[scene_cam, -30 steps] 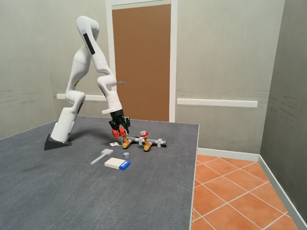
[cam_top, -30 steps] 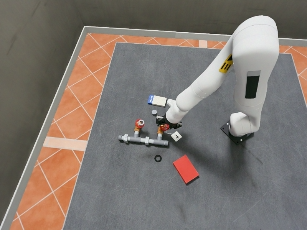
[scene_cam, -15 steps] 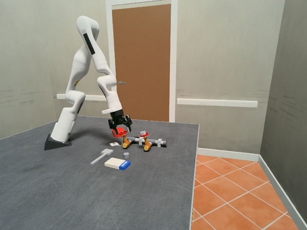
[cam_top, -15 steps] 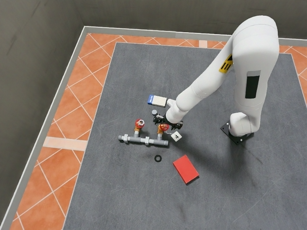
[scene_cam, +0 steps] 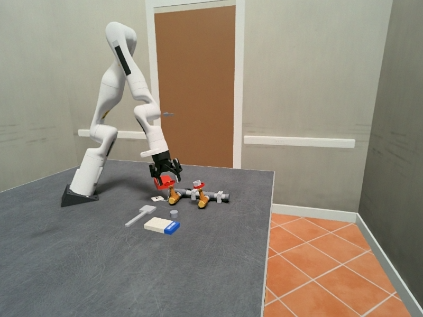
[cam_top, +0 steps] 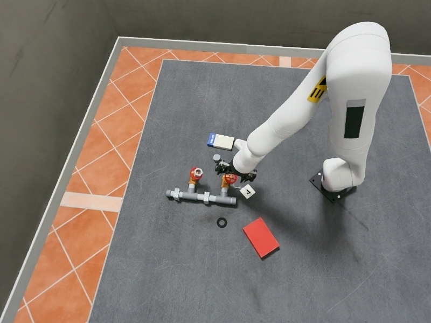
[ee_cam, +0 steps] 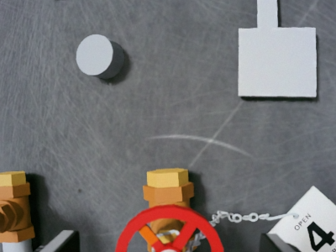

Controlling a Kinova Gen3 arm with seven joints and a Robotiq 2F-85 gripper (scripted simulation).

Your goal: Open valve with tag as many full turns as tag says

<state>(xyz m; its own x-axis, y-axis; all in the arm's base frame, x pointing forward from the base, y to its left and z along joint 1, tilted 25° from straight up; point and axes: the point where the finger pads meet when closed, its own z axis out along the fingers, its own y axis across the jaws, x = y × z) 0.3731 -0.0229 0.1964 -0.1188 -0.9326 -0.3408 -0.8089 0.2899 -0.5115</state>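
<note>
The white tag lies 70 mm behind my hand, 20 mm to the left of it and 90 mm below it. From my hand the other things lie so: grey paddle: 60 mm behind, 130 mm to the right, 90 mm below; then blue box: 50 mm ahead, 210 mm to the right, 80 mm below; then red block: 120 mm behind, 200 mm to the left, 80 mm below.
</note>
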